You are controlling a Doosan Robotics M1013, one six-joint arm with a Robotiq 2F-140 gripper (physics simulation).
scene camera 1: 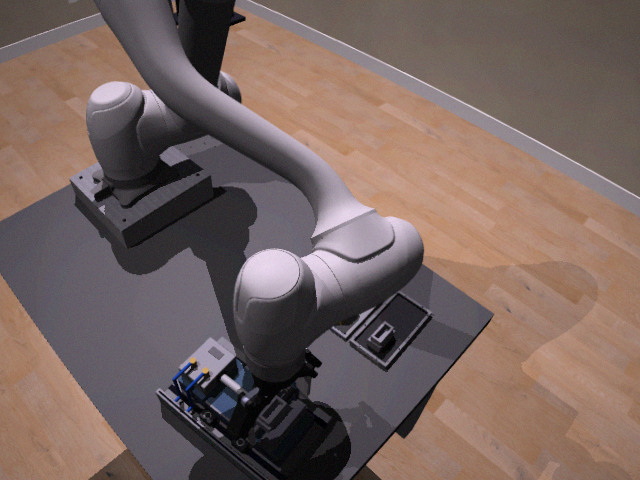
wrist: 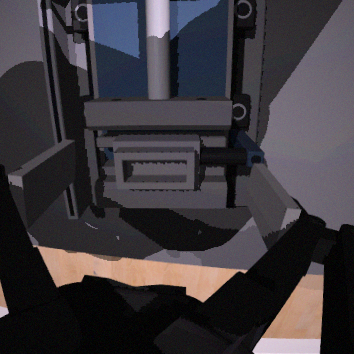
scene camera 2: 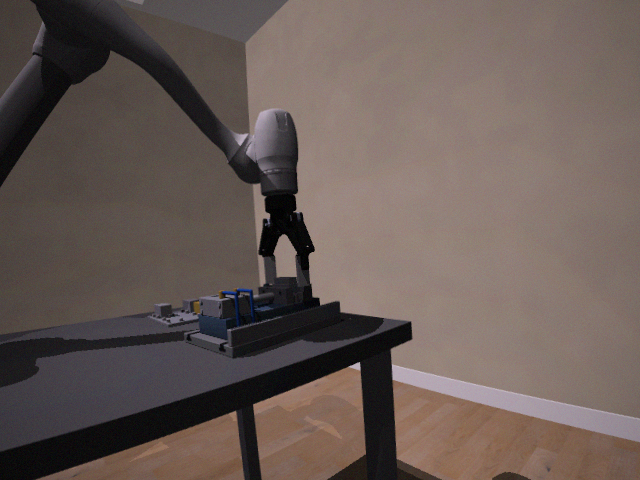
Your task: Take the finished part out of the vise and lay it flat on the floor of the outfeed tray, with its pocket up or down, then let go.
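Places are measured from the arm's base along level axes (x ahead, y left, z up), in centimetres.
Pixels of known places: gripper, fingertip midpoint: (scene camera 1: 276, 414) (wrist: 161, 169) (scene camera 2: 286, 284); arm's base at its link origin: (scene camera 1: 135, 176).
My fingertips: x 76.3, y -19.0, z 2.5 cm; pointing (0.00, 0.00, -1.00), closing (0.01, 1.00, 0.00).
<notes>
For each thing: its top centre in the pictures, then the offset to it from my fingertips. "spot": a spot on its surface instead.
- finished part at its top centre: (wrist: 154, 171) (scene camera 1: 272, 409) (scene camera 2: 285, 277) dx -0.6, dy -0.4, dz +1.8 cm
- vise at its top centre: (wrist: 146, 54) (scene camera 1: 241, 391) (scene camera 2: 262, 288) dx -7.7, dy -1.6, dz +0.3 cm
- outfeed tray at a spot on its surface: (scene camera 1: 368, 354) spot: dx +1.7, dy +26.0, dz -8.5 cm
- pocketed part at its top centre: (scene camera 1: 382, 331) dx +1.1, dy +31.0, dz -5.6 cm
- dark rod at its top centre: (wrist: 223, 158) (scene camera 1: 288, 393) dx -1.4, dy +4.3, dz +0.0 cm
- blue end block at a spot on its surface: (wrist: 255, 157) spot: dx -1.8, dy +6.5, dz +0.3 cm
- plate at its top centre: (scene camera 2: 185, 314) dx -13.7, dy +34.7, dz -8.8 cm
- side rail at its top centre: (wrist: 48, 62) (scene camera 1: 211, 436) (scene camera 2: 291, 313) dx -6.7, dy -10.5, dz -4.7 cm
The finished part (scene camera 1: 264, 416) (scene camera 2: 285, 281) (wrist: 157, 185), a grey block with a rectangular pocket facing up, sits in the vise (scene camera 1: 209, 351) (scene camera 2: 212, 326) (wrist: 157, 115), against the moving jaw. My gripper (scene camera 2: 286, 283) (wrist: 161, 169) is wide open over the vise and points down. In the wrist view its fingers stand left and right of the part with a gap on each side. In scene camera 2 the fingertips are about level with the part's top. The arm hides part of the gripper in scene camera 1. The outfeed tray (scene camera 1: 368, 354) holds another pocketed part (scene camera 1: 382, 333) near one end.
A dark rod (wrist: 224, 156) with a blue end block (wrist: 255, 157) sits right of the part, close to the right finger. A plate (scene camera 2: 170, 321) with blocks (scene camera 2: 162, 310) lies beside the tray. Blue hoses (scene camera 1: 196, 382) (scene camera 2: 245, 304) and a side rail (scene camera 2: 284, 324) flank the vise.
</notes>
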